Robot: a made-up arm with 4 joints. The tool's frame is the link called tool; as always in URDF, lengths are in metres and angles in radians.
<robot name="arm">
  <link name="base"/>
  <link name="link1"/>
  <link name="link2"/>
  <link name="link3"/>
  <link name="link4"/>
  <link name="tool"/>
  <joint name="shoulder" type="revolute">
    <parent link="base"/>
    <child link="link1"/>
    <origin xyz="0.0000 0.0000 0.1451"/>
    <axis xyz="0 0 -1"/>
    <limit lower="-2.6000" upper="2.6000" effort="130" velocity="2.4"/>
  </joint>
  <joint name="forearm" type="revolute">
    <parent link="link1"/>
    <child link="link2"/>
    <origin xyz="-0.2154 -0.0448 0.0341"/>
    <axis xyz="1 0 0"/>
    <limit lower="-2.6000" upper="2.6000" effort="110" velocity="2.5"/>
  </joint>
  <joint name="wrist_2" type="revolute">
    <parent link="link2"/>
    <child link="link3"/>
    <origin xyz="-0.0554 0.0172 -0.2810"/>
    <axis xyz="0 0 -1"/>
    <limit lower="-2.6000" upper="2.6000" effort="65" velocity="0.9"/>
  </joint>
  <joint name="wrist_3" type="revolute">
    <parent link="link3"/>
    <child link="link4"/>
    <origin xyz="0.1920 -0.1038 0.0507"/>
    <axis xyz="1 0 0"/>
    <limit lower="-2.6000" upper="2.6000" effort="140" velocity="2.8"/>
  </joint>
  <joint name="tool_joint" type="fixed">
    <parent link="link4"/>
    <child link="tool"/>
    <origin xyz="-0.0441 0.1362 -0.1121"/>
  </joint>
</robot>
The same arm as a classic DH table. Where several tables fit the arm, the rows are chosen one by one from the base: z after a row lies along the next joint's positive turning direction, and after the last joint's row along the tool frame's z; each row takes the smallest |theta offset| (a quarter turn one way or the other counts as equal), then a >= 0, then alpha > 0; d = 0 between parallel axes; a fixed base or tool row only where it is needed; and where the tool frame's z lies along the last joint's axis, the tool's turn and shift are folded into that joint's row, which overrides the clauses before.
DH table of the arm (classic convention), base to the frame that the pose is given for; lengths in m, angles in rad. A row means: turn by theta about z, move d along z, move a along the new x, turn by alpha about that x. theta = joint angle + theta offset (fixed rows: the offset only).
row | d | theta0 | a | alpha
base (fixed) | 0.0000 | 0.0000 | 0.0000 | 3.1416
shoulder | -0.1792 | 1.5708 | 0.0448 | 1.5708
forearm | -0.2708 | 0.0000 | -0.0172 | -1.5708
wrist_2 | 0.2303 | 0.0000 | 0.1038 | 1.5708
wrist_3 | 0.1479 | 0.0000 | -0.1362 | 1.5708
tool (fixed) | -0.1121 | 1.5708 | 0.0000 | 0.0000
Joint limits (rad, base to tool): -2.6000..2.6000 -2.6000..2.6000 -2.6000..2.6000 -2.6000..2.6000

